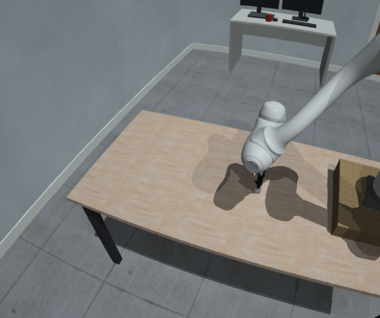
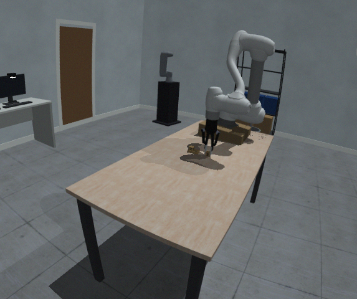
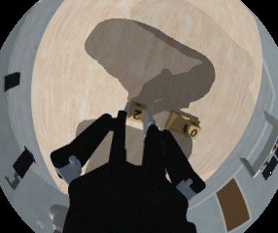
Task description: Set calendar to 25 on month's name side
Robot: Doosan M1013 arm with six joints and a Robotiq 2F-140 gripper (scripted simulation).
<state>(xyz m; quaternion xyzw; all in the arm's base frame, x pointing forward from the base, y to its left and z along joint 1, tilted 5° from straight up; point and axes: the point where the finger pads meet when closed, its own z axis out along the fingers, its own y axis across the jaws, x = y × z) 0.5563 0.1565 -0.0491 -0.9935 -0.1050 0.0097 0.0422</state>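
The wooden calendar tray lies 10 cm to the right of my hand, 3 cm below it and 2 cm ahead of it.
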